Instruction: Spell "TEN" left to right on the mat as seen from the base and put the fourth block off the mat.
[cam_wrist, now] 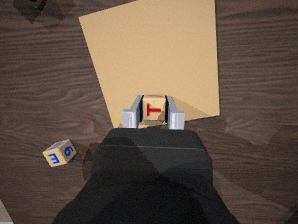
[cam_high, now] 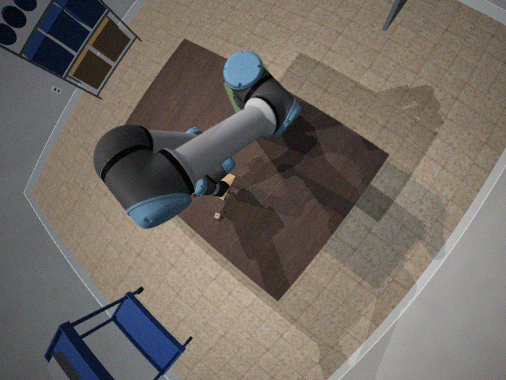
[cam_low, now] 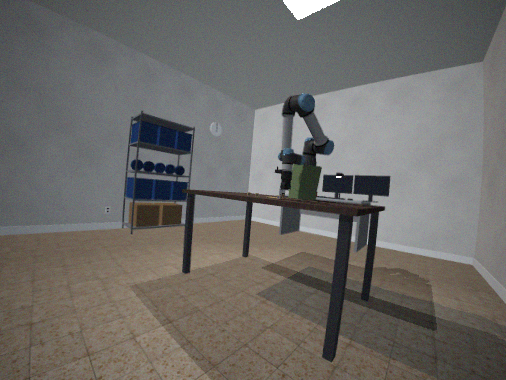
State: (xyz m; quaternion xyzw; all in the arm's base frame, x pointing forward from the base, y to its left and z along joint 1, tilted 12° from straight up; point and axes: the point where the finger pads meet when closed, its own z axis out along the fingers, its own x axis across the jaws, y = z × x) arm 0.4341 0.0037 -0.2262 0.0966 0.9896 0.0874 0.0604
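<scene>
Right now my hand is 4 cm to the left of the tan mat, 2 cm above it and 1 cm past it. The rest, counted from my hand: N block: 14 cm to the right, 10 cm ahead, 1 cm below.
</scene>
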